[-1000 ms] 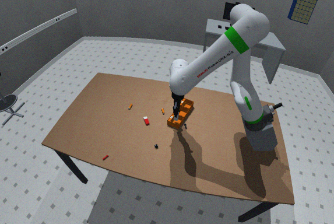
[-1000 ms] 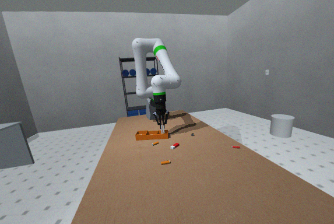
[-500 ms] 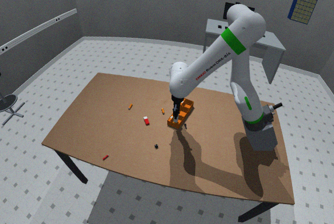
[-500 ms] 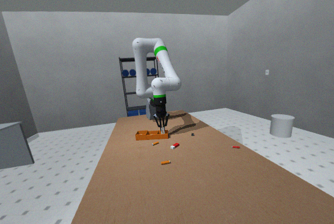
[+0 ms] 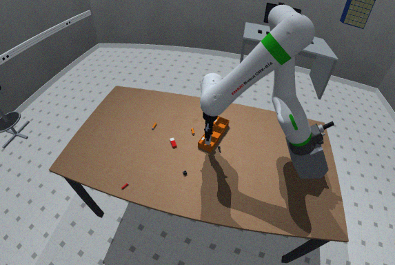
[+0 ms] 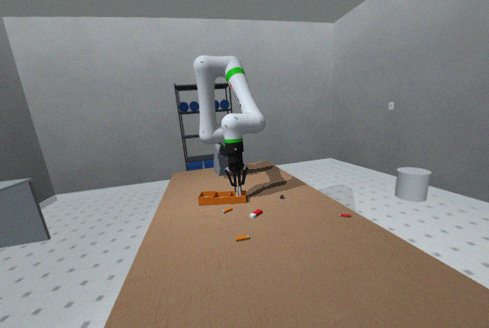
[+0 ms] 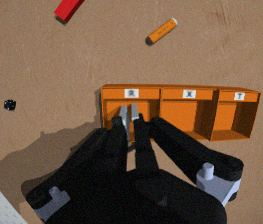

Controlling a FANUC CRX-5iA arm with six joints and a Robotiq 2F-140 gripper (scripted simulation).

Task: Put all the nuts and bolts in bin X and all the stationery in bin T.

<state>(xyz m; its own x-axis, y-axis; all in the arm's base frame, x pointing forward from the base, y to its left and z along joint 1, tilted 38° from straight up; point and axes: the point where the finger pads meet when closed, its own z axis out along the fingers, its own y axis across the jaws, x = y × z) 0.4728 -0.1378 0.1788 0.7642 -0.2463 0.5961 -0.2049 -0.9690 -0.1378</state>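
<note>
Right now my hand is 20 cm short of the white eraser, 1 cm to the left of it and 4 cm above it. From my hand the other things lie so: orange bin tray 4 cm behind, 8 cm to the right, 3 cm below; then red stick 42 cm ahead, 31 cm to the left, 4 cm below.
</note>
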